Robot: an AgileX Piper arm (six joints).
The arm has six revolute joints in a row. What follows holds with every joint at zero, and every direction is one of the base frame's. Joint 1 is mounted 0.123 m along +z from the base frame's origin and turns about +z. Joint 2 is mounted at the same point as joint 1 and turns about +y. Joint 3 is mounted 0.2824 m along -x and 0.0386 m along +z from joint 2 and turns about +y. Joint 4 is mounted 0.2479 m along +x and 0.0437 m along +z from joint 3 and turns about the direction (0.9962, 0, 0.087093). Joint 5 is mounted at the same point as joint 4 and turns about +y. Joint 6 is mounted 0.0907 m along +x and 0.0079 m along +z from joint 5 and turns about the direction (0.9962, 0, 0.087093). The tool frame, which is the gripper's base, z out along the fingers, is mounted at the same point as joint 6; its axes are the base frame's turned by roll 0, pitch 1.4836 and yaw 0 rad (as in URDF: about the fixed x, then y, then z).
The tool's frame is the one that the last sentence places.
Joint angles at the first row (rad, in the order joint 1, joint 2, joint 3, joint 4, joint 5, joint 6):
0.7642, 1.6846, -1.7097, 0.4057, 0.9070, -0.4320
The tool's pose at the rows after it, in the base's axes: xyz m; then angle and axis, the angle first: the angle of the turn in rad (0 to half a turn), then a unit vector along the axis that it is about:
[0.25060, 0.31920, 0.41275, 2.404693, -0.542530, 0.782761, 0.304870]
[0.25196, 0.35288, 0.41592, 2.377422, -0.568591, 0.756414, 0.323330]
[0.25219, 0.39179, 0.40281, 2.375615, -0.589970, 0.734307, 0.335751]
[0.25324, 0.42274, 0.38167, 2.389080, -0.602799, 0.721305, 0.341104]
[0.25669, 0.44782, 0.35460, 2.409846, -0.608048, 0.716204, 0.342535]
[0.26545, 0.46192, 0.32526, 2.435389, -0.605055, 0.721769, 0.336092]
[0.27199, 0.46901, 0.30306, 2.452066, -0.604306, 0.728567, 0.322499]
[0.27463, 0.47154, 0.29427, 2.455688, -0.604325, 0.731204, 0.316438]
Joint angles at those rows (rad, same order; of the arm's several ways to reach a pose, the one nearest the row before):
0.8257, 1.7831, -1.9092, 0.4561, 0.9328, -0.4937
0.8742, 1.8978, -2.0772, 0.4667, 0.9423, -0.5098
0.9274, 2.0341, -2.2355, 0.4676, 0.9448, -0.5153
0.9635, 2.1541, -2.3555, 0.4668, 0.9470, -0.5170
0.9860, 2.2647, -2.4488, 0.4667, 0.9436, -0.5152
0.9878, 2.3424, -2.4827, 0.4653, 0.9283, -0.5151
0.9878, 2.3873, -2.4876, 0.4470, 0.9132, -0.5130
0.9878, 2.4041, -2.4877, 0.4379, 0.9041, -0.5130

